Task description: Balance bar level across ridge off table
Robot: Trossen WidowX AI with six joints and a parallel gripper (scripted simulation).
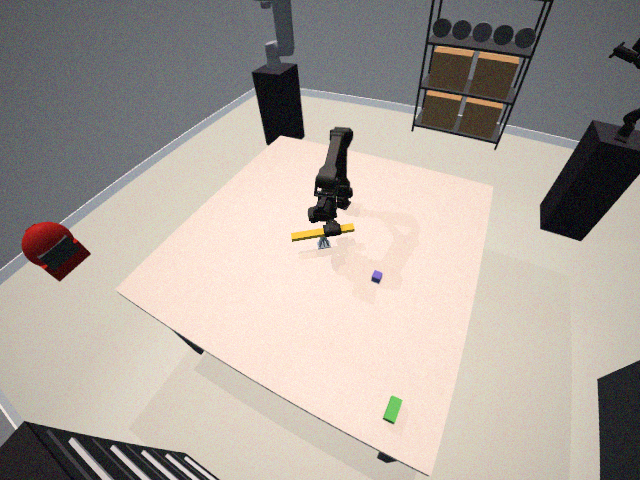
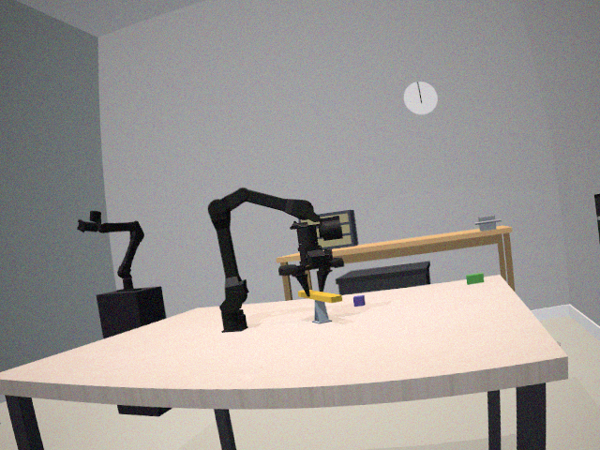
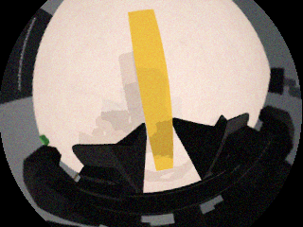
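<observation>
The yellow bar is 20 mm to the right of my gripper tip and 20 mm ahead of it. From my gripper tip the other things lie so: green block (490 mm ahead, 440 mm to the left, 60 mm below); purple cube (240 mm to the left, 90 mm ahead, 60 mm below).
</observation>
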